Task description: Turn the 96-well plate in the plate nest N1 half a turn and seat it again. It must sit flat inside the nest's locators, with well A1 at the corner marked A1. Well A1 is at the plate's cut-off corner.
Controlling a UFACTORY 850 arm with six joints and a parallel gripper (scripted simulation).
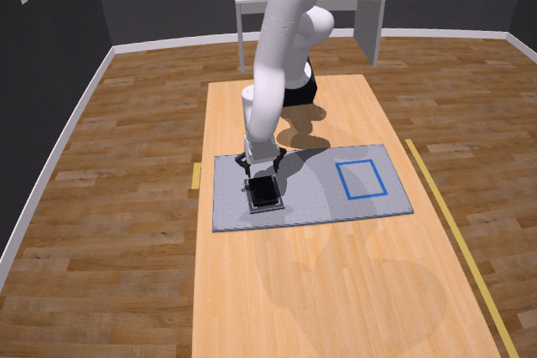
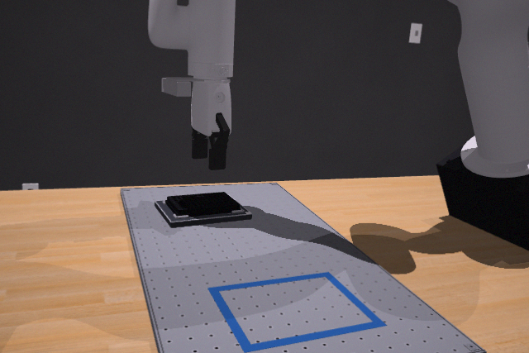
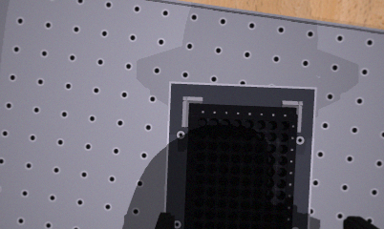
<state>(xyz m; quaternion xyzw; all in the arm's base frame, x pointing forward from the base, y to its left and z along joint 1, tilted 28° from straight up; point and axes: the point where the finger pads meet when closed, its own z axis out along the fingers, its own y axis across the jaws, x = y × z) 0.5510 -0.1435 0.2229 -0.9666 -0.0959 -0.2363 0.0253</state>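
Right now my hand is 10 mm short of the black 96-well plate and 90 mm above it. The rest, counted from my hand: plate nest N1: 10 mm ahead, 110 mm below.
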